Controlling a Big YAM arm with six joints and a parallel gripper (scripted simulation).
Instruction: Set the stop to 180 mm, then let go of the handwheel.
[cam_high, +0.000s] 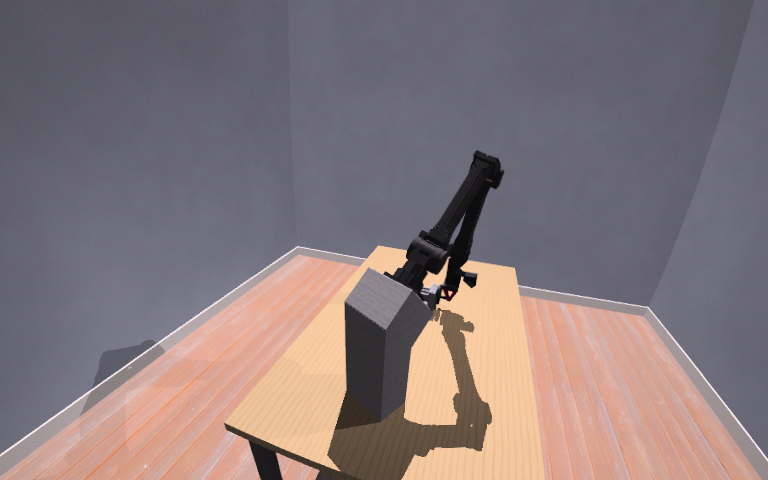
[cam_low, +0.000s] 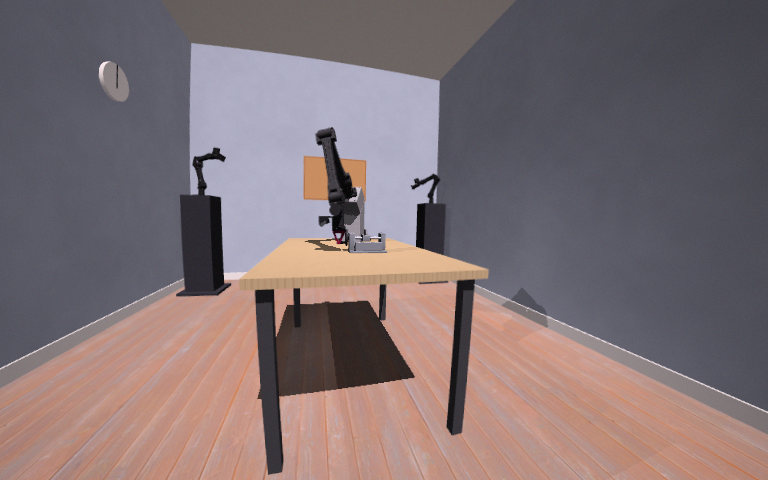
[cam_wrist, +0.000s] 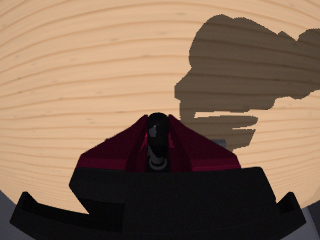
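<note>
Now: hand 10 mm to the right of the black handwheel handle.
</note>
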